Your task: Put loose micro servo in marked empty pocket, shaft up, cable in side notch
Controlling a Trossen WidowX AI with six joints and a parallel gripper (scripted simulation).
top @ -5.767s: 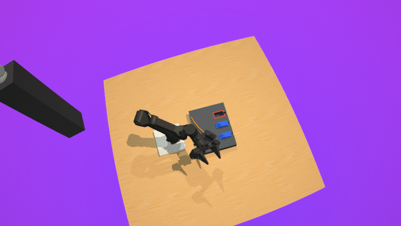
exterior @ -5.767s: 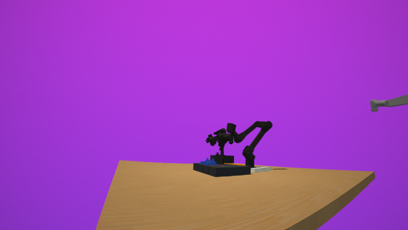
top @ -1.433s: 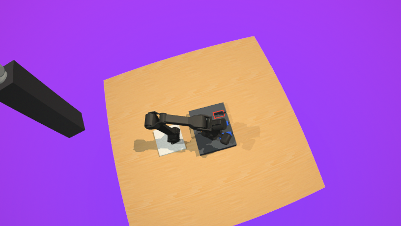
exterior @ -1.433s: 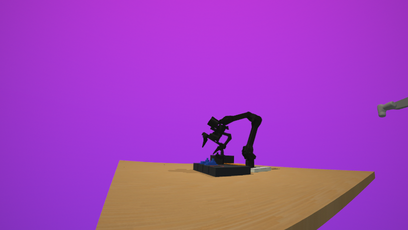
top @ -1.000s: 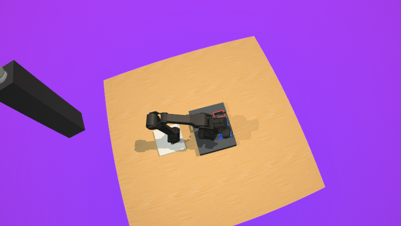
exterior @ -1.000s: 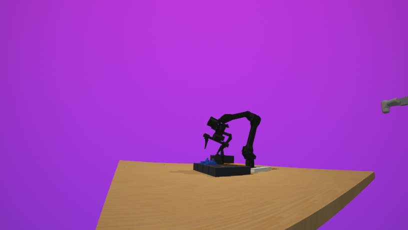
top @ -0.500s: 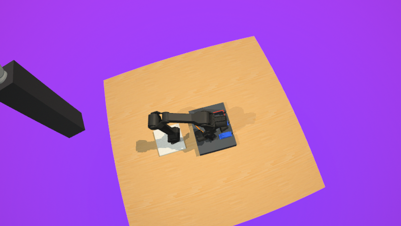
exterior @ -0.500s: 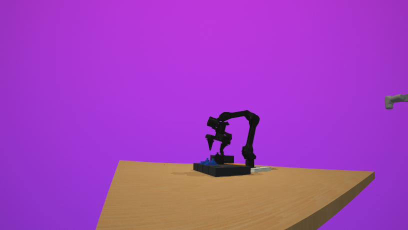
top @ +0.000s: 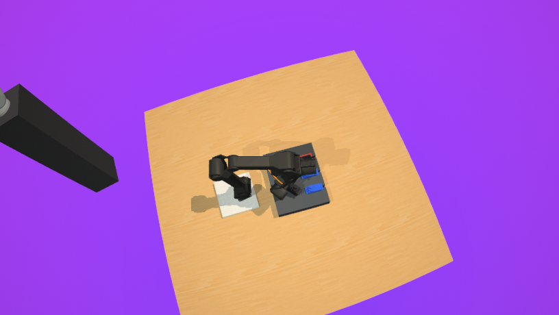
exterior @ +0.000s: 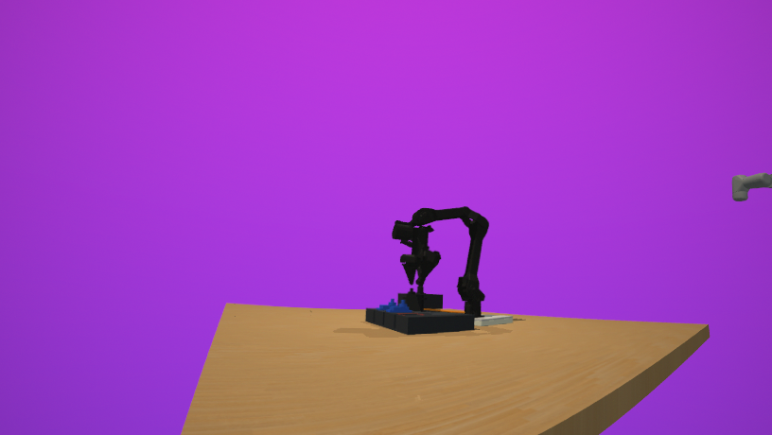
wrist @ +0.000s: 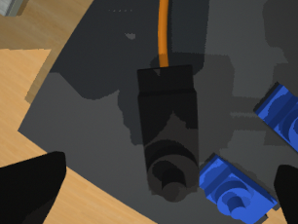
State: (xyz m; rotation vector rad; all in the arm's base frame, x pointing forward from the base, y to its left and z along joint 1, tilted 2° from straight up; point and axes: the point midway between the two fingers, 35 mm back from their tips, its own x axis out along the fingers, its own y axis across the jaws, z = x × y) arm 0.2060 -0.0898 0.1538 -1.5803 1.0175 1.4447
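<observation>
Right now my gripper tip is 11 cm above the dark grey deck and 5 cm to the right of it.
</observation>
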